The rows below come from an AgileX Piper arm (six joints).
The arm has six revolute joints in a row. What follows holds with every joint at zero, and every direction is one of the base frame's.
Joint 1 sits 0.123 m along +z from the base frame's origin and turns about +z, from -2.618 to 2.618 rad.
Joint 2 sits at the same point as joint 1 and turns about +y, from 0 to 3.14 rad.
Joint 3 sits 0.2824 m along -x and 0.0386 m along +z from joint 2 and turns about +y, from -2.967 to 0 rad.
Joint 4 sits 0.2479 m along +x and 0.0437 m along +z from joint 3 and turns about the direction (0.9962, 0, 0.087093), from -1.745 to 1.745 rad.
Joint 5 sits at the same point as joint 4 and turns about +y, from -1.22 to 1.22 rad.
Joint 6 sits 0.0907 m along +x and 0.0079 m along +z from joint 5 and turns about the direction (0.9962, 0, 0.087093), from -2.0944 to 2.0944 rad.
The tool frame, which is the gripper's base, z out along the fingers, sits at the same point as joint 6; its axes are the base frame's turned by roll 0, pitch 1.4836 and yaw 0 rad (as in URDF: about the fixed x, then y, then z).
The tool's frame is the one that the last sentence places.
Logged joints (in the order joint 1, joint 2, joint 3, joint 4, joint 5, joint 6), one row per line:
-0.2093 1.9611 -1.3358 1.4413 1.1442 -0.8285
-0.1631 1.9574 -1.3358 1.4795 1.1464 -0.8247
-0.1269 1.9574 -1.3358 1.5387 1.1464 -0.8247
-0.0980 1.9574 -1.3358 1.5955 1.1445 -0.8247
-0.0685 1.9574 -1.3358 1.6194 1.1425 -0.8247
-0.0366 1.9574 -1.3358 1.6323 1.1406 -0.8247
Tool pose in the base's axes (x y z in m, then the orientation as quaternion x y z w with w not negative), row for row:
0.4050 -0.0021 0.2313 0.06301 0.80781 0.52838 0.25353
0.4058 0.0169 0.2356 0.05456 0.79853 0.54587 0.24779
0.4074 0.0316 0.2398 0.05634 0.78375 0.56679 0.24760
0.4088 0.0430 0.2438 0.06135 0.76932 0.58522 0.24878
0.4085 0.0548 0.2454 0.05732 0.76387 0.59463 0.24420
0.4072 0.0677 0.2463 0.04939 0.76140 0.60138 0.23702
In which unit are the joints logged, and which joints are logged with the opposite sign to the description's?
The joints are logged in radians. Opposite sign: none.
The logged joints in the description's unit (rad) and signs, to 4 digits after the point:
-0.2093 1.9611 -1.3358 1.4413 1.1442 -0.8285
-0.1631 1.9574 -1.3358 1.4795 1.1464 -0.8247
-0.1269 1.9574 -1.3358 1.5387 1.1464 -0.8247
-0.0980 1.9574 -1.3358 1.5955 1.1445 -0.8247
-0.0685 1.9574 -1.3358 1.6194 1.1425 -0.8247
-0.0366 1.9574 -1.3358 1.6323 1.1406 -0.8247

